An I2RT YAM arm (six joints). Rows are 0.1 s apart.
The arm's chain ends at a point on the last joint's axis. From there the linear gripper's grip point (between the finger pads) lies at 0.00 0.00 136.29 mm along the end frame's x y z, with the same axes.
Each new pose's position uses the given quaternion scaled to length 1; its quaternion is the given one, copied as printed.
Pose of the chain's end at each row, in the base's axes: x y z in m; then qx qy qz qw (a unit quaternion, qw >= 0):
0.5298, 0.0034, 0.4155, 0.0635, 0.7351, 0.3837, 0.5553
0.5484, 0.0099, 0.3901, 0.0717, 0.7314, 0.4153, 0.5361
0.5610, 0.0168, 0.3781, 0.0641, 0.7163, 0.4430, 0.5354
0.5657, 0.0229, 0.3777, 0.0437, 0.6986, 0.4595, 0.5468
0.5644, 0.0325, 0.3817, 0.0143, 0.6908, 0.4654, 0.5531
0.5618, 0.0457, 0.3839, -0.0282, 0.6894, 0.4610, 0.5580
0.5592, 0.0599, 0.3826, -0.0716, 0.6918, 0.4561, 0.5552
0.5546, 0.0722, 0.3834, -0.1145, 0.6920, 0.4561, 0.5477
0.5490, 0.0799, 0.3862, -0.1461, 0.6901, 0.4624, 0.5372
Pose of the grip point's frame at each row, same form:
0.6477, 0.0707, 0.4034, 0.0635, 0.7351, 0.3837, 0.5553
0.6634, 0.0822, 0.3792, 0.0717, 0.7314, 0.4153, 0.5361
0.6733, 0.0939, 0.3734, 0.0641, 0.7163, 0.4430, 0.5354
0.6753, 0.1039, 0.3804, 0.0437, 0.6986, 0.4595, 0.5468
0.6704, 0.1180, 0.3878, 0.0143, 0.6908, 0.4654, 0.5531
0.6631, 0.1366, 0.3904, -0.0282, 0.6894, 0.4610, 0.5580
0.6550, 0.1567, 0.3870, -0.0716, 0.6918, 0.4561, 0.5552
0.6437, 0.1753, 0.3856, -0.1145, 0.6920, 0.4561, 0.5477
0.6316, 0.1883, 0.3869, -0.1461, 0.6901, 0.4624, 0.5372

